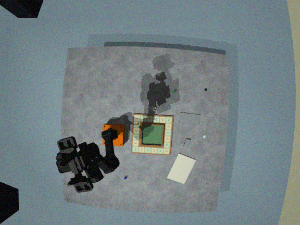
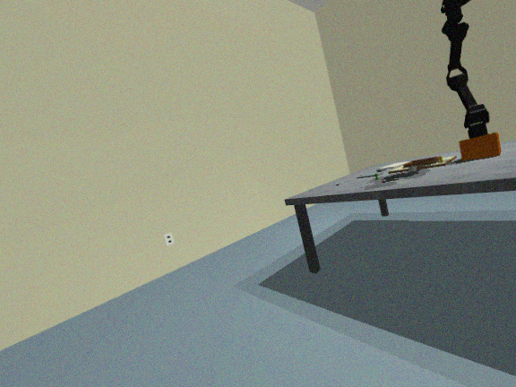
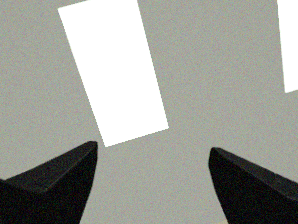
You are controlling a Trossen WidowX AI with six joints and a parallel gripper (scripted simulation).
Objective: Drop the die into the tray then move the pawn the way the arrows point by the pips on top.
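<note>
The white die is 22 cm ahead of my gripper tip, 25 cm to the left of it and 90 cm below it. The rest, counted from my gripper tip: green tray (25 cm ahead, 7 cm to the left, 90 cm below); then green piece (35 cm ahead, 40 cm to the left, 89 cm below); then blue piece (11 cm ahead, 30 cm to the right, 89 cm below).
</note>
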